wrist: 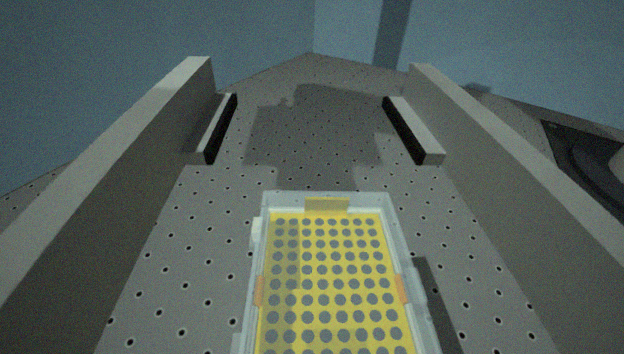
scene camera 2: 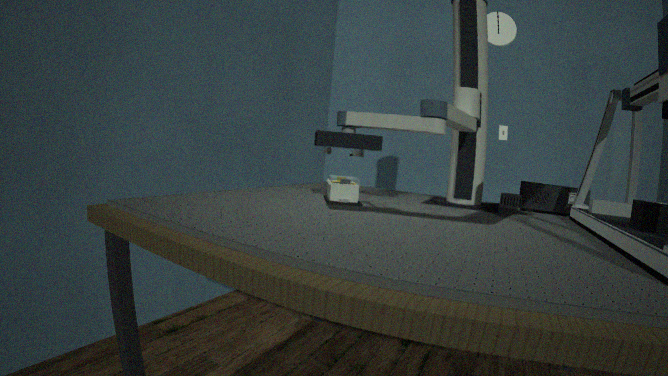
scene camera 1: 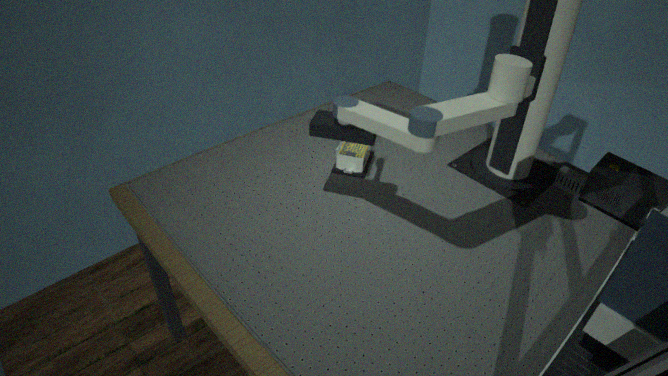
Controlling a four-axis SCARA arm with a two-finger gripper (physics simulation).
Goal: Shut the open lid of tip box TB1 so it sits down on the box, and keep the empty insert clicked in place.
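Pixels of known places: gripper, between the fingertips: (wrist: 311,81) (scene camera 2: 339,151); arm's base, origin of its link: (scene camera 2: 463,207) (scene camera 1: 506,171).
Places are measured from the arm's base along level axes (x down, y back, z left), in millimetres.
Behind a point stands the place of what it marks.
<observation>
White tip box TB1 (scene camera 1: 350,164) {x -44, y -429, z -321 mm} (scene camera 2: 343,193) {x -45, y -433, z -327 mm} stands upright on the perforated table. A clear lid (wrist: 280,197) {x -90, y -351, z -409 mm} lies over its top, around and above the yellow insert (scene camera 1: 355,148) {x -70, y -383, z -349 mm} (wrist: 314,276) {x -70, y -377, z -368 mm}. The insert looks level inside the box, its holes empty. A fine gap under the lid cannot be told. The near end of the box is cut off in the wrist view. My gripper (scene camera 2: 343,152) {x -168, y -346, z -393 mm} (wrist: 311,81) {x -168, y -346, z -393 mm} hangs above the box, apart from it. It is shut at its narrowest, with a wide bare gap between its pads. In scene camera 1 its fingers are hidden behind its dark body.
The arm's column (scene camera 1: 537,120) {x -238, y -40, z 63 mm} (scene camera 2: 470,170) {x -149, y -77, z 21 mm} stands right of the box on a dark base plate (scene camera 1: 470,162) {x -17, y -76, z -102 mm}. A dark case (scene camera 1: 620,180) {x -128, y 57, z 340 mm} (scene camera 2: 547,197) {x -78, y 34, z 360 mm} is behind it. A light-framed machine (scene camera 2: 620,237) {x -47, y -606, z 450 mm} stands at the right. Walls rise behind the table (scene camera 1: 300,250) {x -13, y -765, z -156 mm} (scene camera 2: 400,250) {x -13, y -849, z -26 mm}.
</observation>
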